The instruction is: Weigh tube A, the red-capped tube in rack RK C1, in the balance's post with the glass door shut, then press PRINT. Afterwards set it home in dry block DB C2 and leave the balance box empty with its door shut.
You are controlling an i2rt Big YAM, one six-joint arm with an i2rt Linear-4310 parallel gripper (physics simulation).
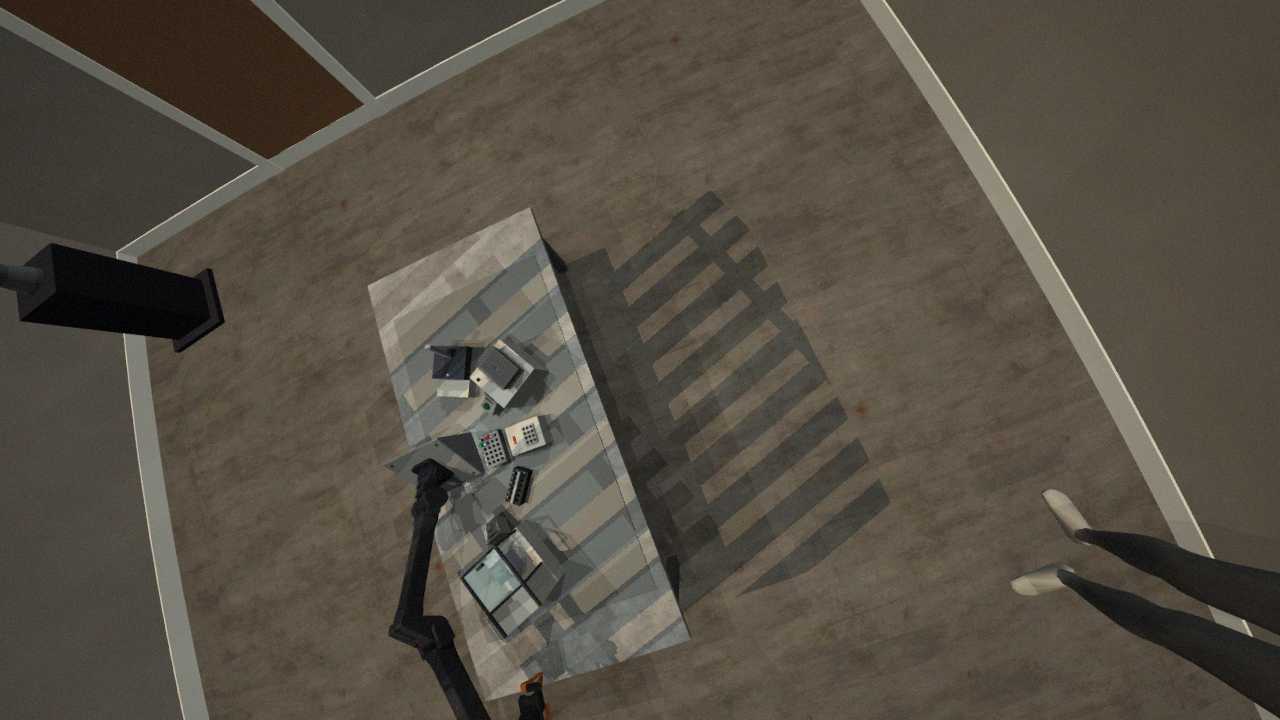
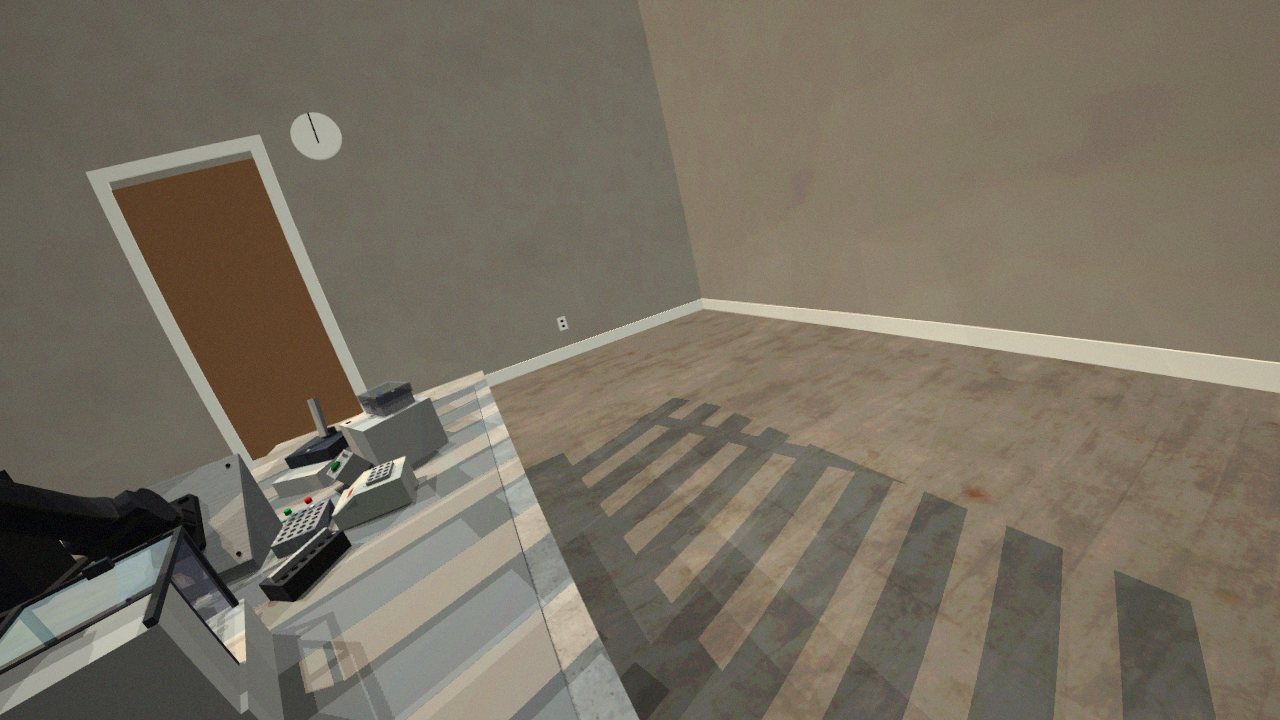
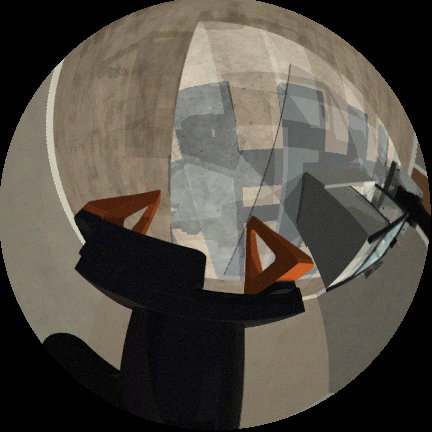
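Pixels of known places: gripper, fingertip midpoint: (image 1: 543, 687) (image 3: 205, 207); arm's base, link origin: (image 1: 433, 470).
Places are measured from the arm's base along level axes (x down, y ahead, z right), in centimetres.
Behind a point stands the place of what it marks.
Observation:
My gripper (image 1: 543, 694) @[x -5.0, y 10.9, z 81.2 cm] (image 3: 205, 207) @[x -5.0, y 10.9, z 81.2 cm] is open and empty, orange fingers wide apart, above the table's near end, beside the balance. The balance (image 2: 98, 676) @[x -8.3, y 20.5, z 56.9 cm] (image 3: 332, 235) @[x -3.2, y 15.7, z 58.3 cm] has a dark-framed glass box (image 1: 494, 582) @[x -10.2, y 13.6, z 43.2 cm] on top; its door state and inside post are not clear. A grey rack (image 1: 493, 453) @[x 7.6, y 20.0, z 4.0 cm] (image 2: 304, 526) @[x 8.0, y 21.0, z 4.7 cm] with rows of holes holds a red-capped tube (image 1: 487, 437) @[x 5.2, y 21.8, z -2.3 cm] (image 2: 307, 500) @[x 5.3, y 21.7, z -1.7 cm] and a green-capped one (image 2: 288, 511) @[x 5.4, y 18.1, z -0.3 cm]. Beside it stands a cream block (image 1: 537, 431) @[x 4.4, y 41.3, z 4.7 cm] (image 2: 375, 503) @[x 7.8, y 35.7, z 9.6 cm] with a grid of wells. Labels and the PRINT button are not readable.
A long black rack (image 1: 518, 484) @[x 6.6, y 24.9, z 18.9 cm] (image 2: 307, 565) @[x 7.4, y 24.8, z 22.8 cm] lies between the grey rack and the balance. A box with a clear lid (image 1: 503, 371) @[x -8.3, y 44.7, z -17.7 cm] (image 2: 393, 434) @[x 1.3, y 42.1, z -10.0 cm] and a dark stand (image 1: 450, 362) @[x 2.6, y 21.1, z -35.1 cm] (image 2: 315, 447) @[x 2.6, y 19.8, z -31.9 cm] are farther along the table. A person's legs (image 1: 1136, 555) show at the right.

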